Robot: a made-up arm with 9 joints.
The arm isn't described. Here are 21 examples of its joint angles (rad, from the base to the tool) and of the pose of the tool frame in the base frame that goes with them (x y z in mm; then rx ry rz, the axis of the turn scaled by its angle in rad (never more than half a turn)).
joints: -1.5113 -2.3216 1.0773 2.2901 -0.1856 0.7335 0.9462 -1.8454 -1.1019
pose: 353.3 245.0 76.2 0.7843 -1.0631 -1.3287
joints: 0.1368 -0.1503 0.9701 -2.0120 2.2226 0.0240 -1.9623 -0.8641 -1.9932
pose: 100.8 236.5 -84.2 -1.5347 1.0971 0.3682
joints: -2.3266 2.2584 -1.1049 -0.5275 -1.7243 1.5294 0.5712 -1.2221 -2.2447
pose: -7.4 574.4 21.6 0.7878 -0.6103 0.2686
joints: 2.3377 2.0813 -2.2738 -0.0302 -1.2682 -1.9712 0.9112 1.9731 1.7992
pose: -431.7 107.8 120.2 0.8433 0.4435 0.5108
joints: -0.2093 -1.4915 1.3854 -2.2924 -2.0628 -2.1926 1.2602 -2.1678 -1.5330
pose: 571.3 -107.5 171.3 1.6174 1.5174 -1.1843
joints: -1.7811 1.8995 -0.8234 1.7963 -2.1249 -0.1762 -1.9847 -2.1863 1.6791
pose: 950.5 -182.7 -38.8 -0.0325 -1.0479 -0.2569
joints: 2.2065 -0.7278 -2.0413 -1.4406 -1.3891 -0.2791 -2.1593 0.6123 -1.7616
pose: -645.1 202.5 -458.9 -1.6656 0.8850 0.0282
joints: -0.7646 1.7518 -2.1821 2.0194 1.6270 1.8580 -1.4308 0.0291 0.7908
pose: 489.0 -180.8 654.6 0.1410 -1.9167 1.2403
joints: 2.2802 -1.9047 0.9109 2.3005 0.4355 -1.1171 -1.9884 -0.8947 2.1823
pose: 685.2 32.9 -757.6 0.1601 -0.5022 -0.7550
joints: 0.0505 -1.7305 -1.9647 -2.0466 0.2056 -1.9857 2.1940 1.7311 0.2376
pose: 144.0 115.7 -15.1 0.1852 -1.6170 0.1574
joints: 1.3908 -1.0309 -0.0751 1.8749 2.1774 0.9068 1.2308 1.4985 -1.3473
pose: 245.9 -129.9 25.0 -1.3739 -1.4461 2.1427
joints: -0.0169 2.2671 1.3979 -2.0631 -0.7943 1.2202 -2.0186 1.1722 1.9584
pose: 960.7 -309.8 359.1 -2.2245 1.0346 0.7420
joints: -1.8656 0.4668 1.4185 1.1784 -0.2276 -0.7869 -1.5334 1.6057 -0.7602
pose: 363.9 -629.0 697.8 1.3456 0.3987 -1.2815
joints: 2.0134 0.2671 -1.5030 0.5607 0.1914 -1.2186 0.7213 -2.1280 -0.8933
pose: 87.2 170.4 339.1 -2.5008 0.6779 -0.7687
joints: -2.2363 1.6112 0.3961 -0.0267 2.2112 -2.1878 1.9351 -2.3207 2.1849
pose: 1125.9 147.2 -312.2 -1.9075 -1.3211 0.1136
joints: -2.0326 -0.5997 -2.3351 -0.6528 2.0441 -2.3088 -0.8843 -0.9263 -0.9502
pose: -192.2 550.7 654.1 -0.3530 1.3544 1.5116
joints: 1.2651 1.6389 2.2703 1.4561 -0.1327 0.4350 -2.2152 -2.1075 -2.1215
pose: -315.7 504.5 -120.3 -0.9301 1.2068 0.6531
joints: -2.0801 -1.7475 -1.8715 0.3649 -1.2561 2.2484 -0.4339 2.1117 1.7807
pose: 587.5 61.8 310.5 -0.2745 -1.2570 -0.2245
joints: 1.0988 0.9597 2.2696 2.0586 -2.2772 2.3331 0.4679 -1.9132 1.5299
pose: 372.0 -254.4 40.2 -1.7927 -2.1114 -0.1227
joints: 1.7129 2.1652 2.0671 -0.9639 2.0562 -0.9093 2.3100 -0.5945 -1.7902
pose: 307.9 318.2 -216.6 1.7636 -1.7900 -0.5212
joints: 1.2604 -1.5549 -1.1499 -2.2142 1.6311 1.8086 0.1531 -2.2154 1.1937
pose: 237.7 171.1 -223.7 -0.3166 -1.5259 0.3588
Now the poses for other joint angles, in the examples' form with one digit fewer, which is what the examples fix.
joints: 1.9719 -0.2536 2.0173 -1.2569 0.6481 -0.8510 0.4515 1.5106 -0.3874
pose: 366 -260 -497 0.442 -0.335 -0.556
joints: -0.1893 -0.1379 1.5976 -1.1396 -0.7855 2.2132 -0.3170 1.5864 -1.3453
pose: 333 -241 -89 2.407 -1.466 -1.139
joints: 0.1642 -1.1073 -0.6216 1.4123 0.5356 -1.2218 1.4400 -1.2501 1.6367
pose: 925 -477 -357 -1.829 -1.061 1.429
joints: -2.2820 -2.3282 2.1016 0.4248 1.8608 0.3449 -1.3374 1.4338 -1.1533
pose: 475 -138 80 2.256 0.371 -0.592
